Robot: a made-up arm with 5 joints.
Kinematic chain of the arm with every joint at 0, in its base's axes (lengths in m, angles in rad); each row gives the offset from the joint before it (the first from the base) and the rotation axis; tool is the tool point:
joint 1: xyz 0 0 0.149 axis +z
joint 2: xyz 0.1 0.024 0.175 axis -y
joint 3: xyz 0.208 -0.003 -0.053 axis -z
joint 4: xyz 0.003 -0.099 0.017 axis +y
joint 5: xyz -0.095 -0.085 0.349 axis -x
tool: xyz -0.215 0.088 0
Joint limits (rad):
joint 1: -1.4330..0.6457
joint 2: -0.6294..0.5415
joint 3: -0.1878..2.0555
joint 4: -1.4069..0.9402
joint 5: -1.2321..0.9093
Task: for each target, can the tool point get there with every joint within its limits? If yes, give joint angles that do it. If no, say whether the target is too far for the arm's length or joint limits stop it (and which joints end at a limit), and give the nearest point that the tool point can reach.
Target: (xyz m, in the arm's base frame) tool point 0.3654 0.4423 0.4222
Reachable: yes | joints -0.2006 -0.4867 1.6297 -0.5372 -0.9406
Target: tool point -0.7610 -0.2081 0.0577
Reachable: no: joint limits stop it (at a limit: joint 3, joint 4, joint 5) | nearest point -0.3065 -0.0838 0.1930 | short by 0.490 m
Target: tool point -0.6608 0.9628 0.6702
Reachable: no: too far | nearest point -0.1814 0.5469 0.5245 | short by 0.651 m
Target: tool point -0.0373 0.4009 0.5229
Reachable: yes | joints 0.2636 -0.0445 1.2253 -0.4129 -0.4911
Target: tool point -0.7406 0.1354 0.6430
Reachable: no: joint limits stop it (at a limit: joint 1, joint 2, joint 5) | nearest point -0.3093 0.1619 0.5354 | short by 0.445 m
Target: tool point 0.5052 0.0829 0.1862
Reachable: yes | joints -1.1798 -0.1597 1.4528 -1.1063 -0.6319
